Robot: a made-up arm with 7 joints. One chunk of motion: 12 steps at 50 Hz.
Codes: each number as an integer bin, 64 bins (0 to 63) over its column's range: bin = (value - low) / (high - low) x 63, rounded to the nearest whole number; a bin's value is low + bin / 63 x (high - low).
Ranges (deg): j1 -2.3..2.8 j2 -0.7..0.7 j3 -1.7..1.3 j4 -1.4..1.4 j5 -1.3..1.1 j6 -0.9..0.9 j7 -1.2..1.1
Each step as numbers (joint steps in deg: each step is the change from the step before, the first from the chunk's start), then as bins.
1 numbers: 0.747 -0.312 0.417 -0.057 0.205 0.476 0.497
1 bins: 38 17 44 30 40 48 46
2 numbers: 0.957 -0.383 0.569 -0.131 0.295 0.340 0.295
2 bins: 40 14 48 29 42 43 41
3 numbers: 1.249 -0.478 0.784 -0.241 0.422 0.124 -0.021
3 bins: 44 10 52 26 45 36 32
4 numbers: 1.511 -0.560 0.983 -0.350 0.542 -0.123 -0.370
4 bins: 47 6 56 24 48 27 23
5 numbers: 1.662 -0.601 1.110 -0.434 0.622 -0.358 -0.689
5 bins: 49 4 59 22 50 19 14
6 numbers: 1.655 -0.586 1.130 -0.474 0.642 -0.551 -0.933
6 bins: 49 5 59 21 51 12 7
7 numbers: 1.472 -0.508 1.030 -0.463 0.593 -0.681 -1.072
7 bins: 47 9 57 21 50 8 4
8 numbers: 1.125 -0.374 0.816 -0.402 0.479 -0.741 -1.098
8 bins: 42 15 53 22 47 6 3
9 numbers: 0.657 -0.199 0.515 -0.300 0.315 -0.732 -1.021
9 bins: 37 23 47 25 42 6 5
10 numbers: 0.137 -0.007 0.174 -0.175 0.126 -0.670 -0.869
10 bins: 30 31 39 28 37 8 9
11 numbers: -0.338 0.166 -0.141 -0.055 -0.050 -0.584 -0.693
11 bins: 24 39 33 30 33 11 14
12 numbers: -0.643 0.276 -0.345 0.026 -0.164 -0.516 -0.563
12 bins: 20 44 28 32 30 13 17
